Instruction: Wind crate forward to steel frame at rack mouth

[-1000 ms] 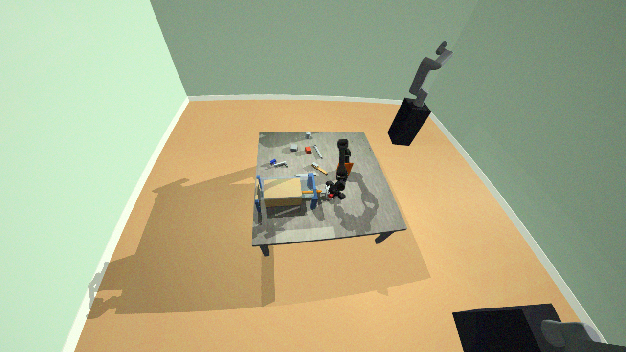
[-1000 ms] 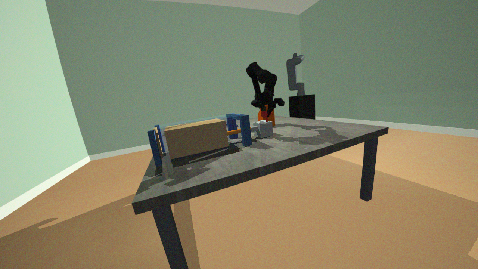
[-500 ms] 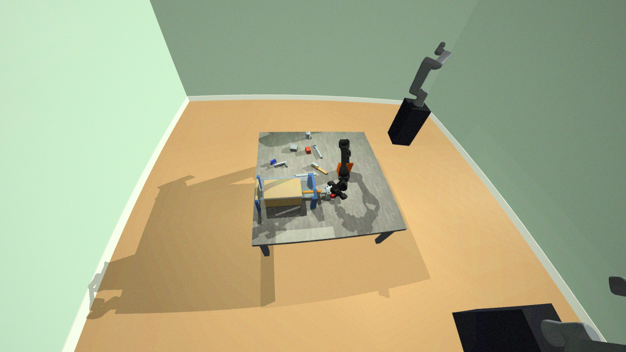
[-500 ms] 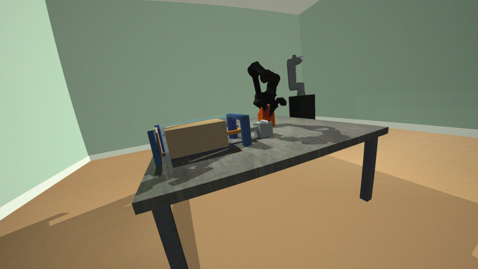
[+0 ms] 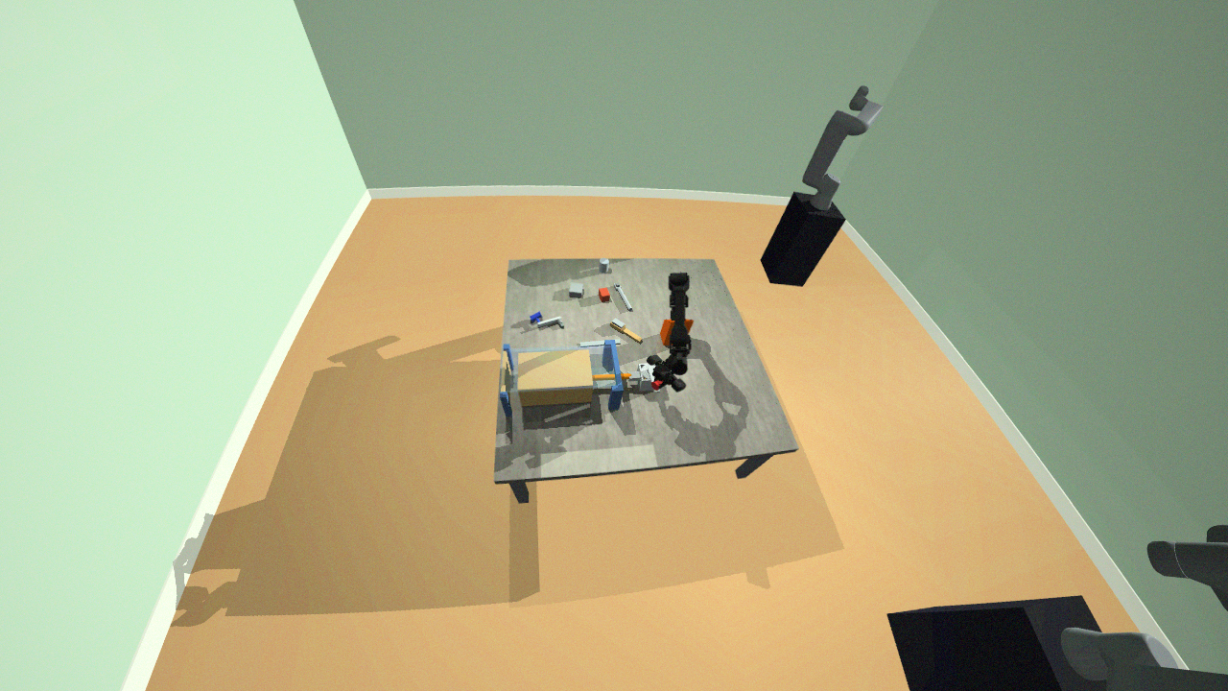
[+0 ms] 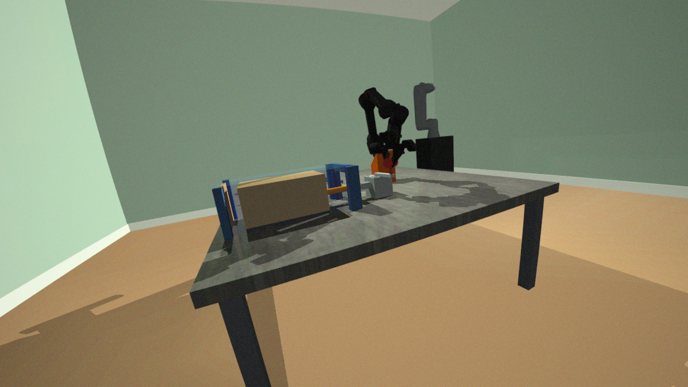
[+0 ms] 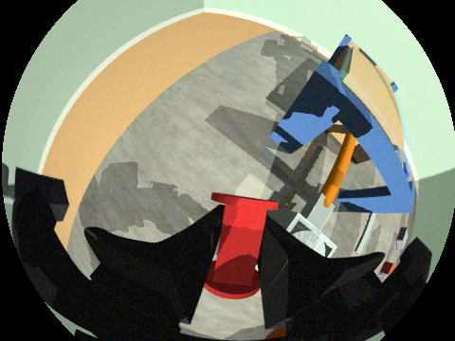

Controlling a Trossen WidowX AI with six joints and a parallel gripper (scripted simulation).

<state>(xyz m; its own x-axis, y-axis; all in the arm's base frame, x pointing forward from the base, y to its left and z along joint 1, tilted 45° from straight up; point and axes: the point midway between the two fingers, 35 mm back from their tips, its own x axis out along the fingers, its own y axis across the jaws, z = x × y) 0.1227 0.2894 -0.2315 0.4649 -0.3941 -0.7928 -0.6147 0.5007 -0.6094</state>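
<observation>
The grey winch lies 10 mm behind my gripper tip, 120 mm to the right of it and 100 mm below it. The rest, counted from my gripper tip: tan-handled tool 110 mm ahead, 410 mm to the right, 120 mm below; red knob 10 mm behind, 10 mm to the right; grey bar 230 mm ahead, 320 mm to the right, 130 mm below.
</observation>
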